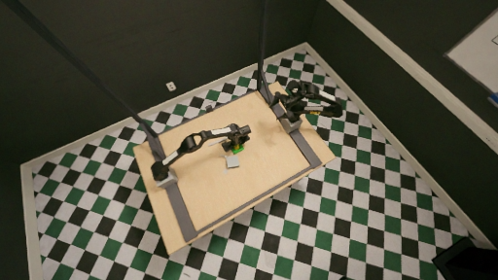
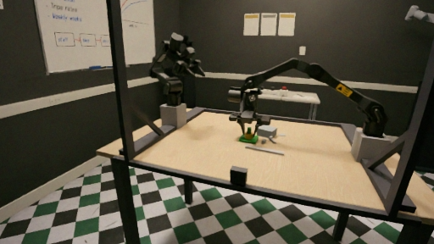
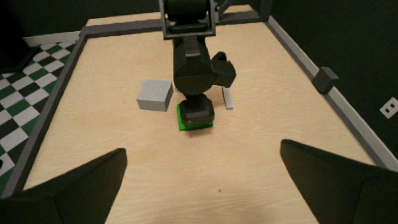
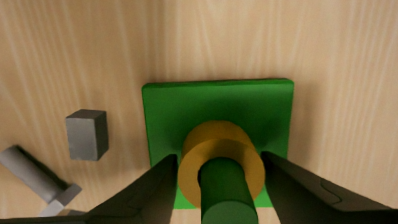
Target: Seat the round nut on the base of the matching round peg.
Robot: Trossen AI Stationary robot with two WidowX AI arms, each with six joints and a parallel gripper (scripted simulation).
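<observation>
Now: the grey block 100 mm ahead of my right hand, 70 mm to the right of it and 30 mm below it. From my right hand the other things lie so: long grey strip 90 mm to the right, 90 mm behind, 50 mm below; then dark frame rail 370 mm ahead, 40 mm below, 20 mm to the right.
</observation>
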